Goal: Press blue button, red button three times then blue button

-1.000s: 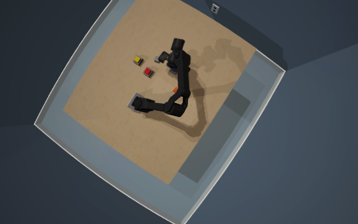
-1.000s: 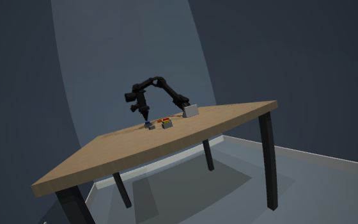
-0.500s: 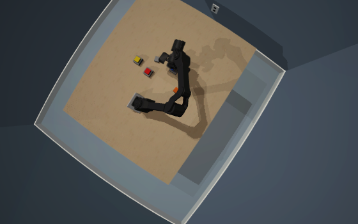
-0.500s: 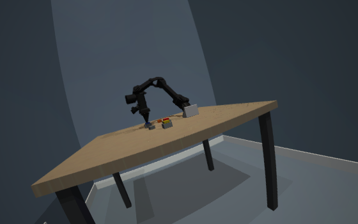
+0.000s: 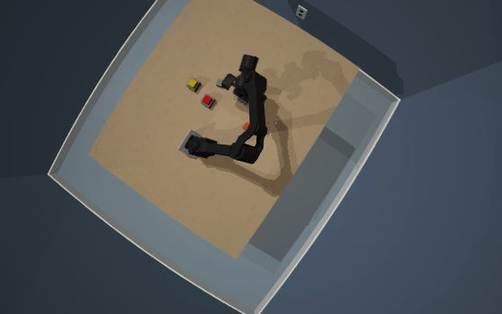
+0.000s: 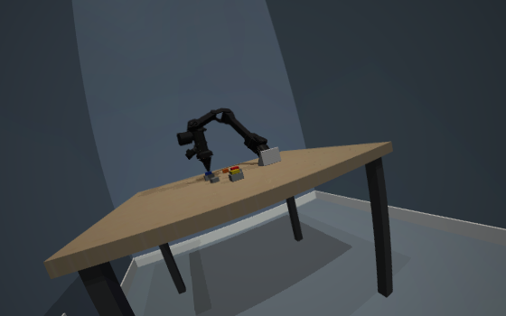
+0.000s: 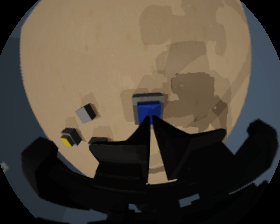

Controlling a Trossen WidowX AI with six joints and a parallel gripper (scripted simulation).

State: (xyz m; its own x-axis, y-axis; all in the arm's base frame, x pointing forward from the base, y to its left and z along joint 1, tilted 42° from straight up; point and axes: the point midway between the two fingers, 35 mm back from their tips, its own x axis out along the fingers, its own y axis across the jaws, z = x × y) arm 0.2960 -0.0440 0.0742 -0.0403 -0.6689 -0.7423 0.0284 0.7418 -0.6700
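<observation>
The blue button lies 10 mm below my gripper tip. From my gripper tip the other things lie so: orange block: 100 mm behind, 80 mm to the right, 30 mm below; then red button: 140 mm to the left, 100 mm behind, 10 mm below; then grey block: 130 mm to the left, 30 mm below.
</observation>
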